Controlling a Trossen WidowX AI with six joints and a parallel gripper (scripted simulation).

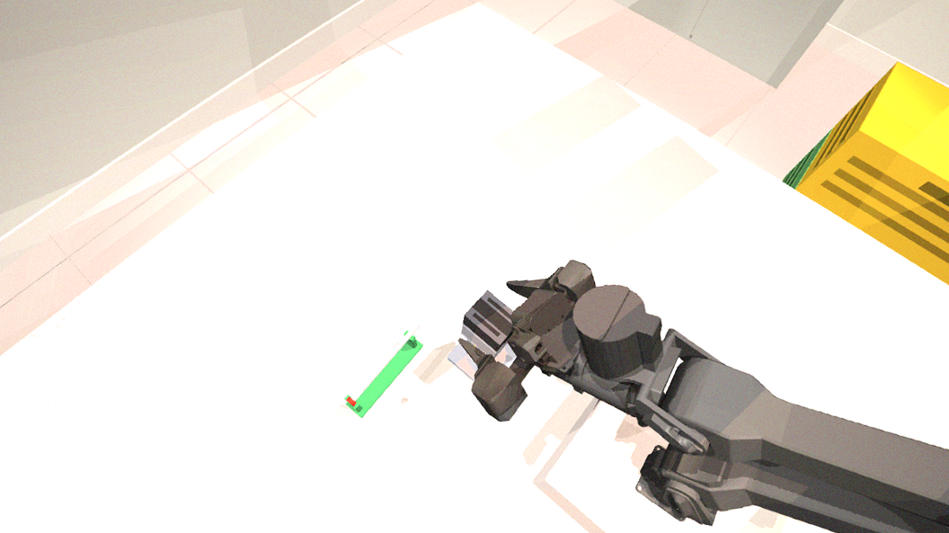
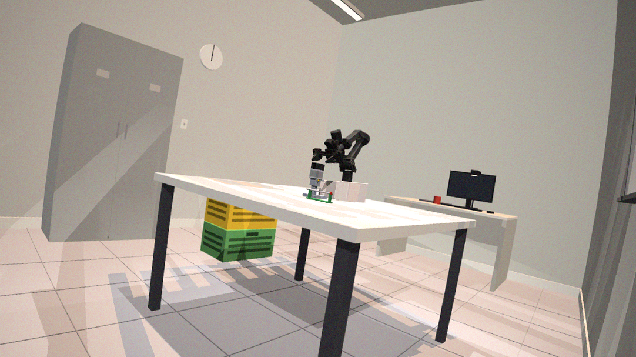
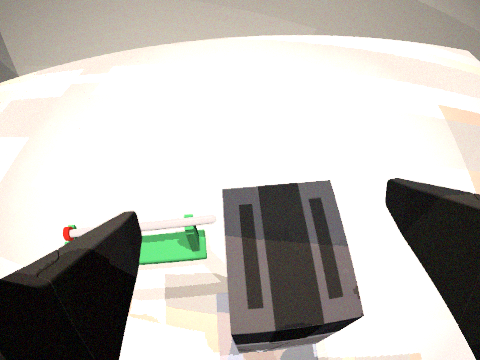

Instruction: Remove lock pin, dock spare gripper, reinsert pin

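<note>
Now: gripper tip 17 cm above the pin cradle, 11 cm to the right of it and 10 cm short of it. Round my gripper tip: socket: 14 cm below, 2 cm behind; then spare gripper: 7 cm below, 1 cm to the right, 1 cm behind.
</note>
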